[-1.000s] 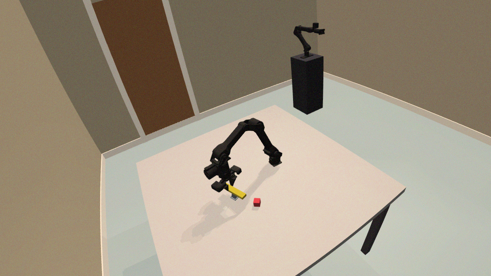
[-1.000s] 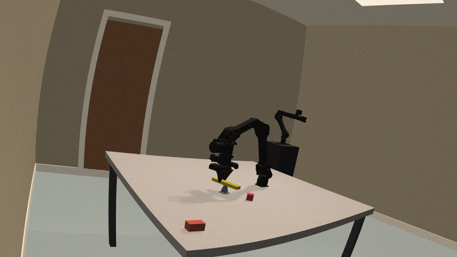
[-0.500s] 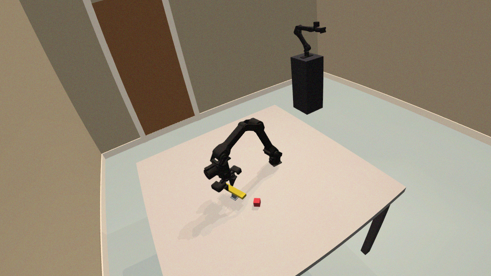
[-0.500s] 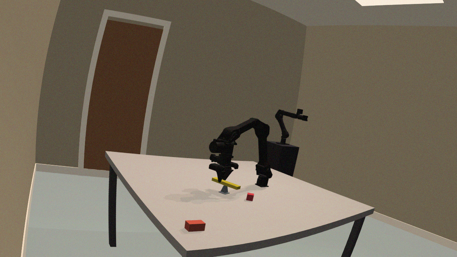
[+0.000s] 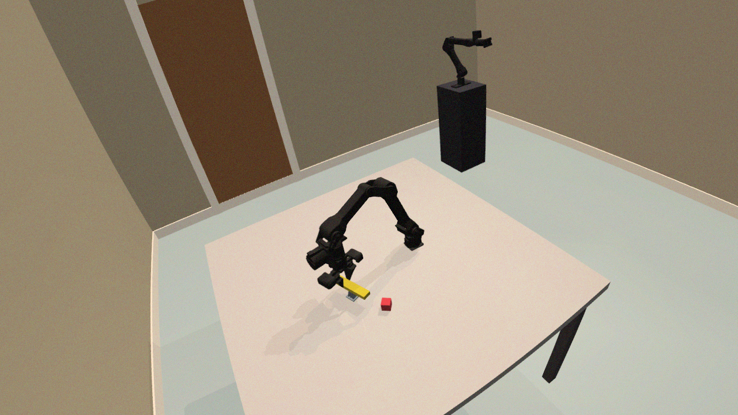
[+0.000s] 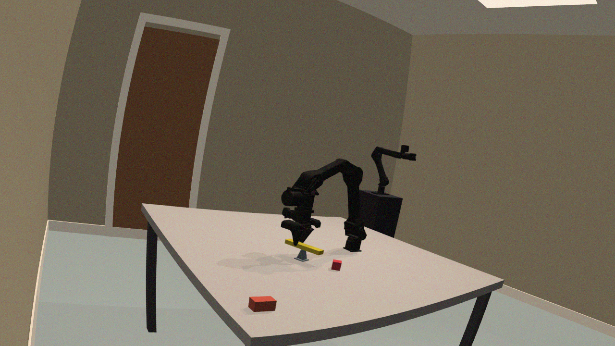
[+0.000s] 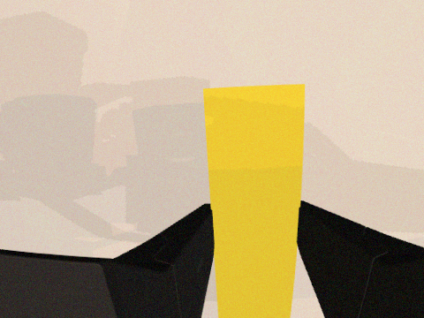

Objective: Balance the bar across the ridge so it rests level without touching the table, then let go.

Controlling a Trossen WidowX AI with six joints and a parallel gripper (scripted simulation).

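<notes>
My gripper tip is 3 cm to the right of the yellow bar and 1 cm past it. The rest, counted from my gripper tip: red cube: 15 cm to the left, 9 cm behind, 4 cm below.
</notes>
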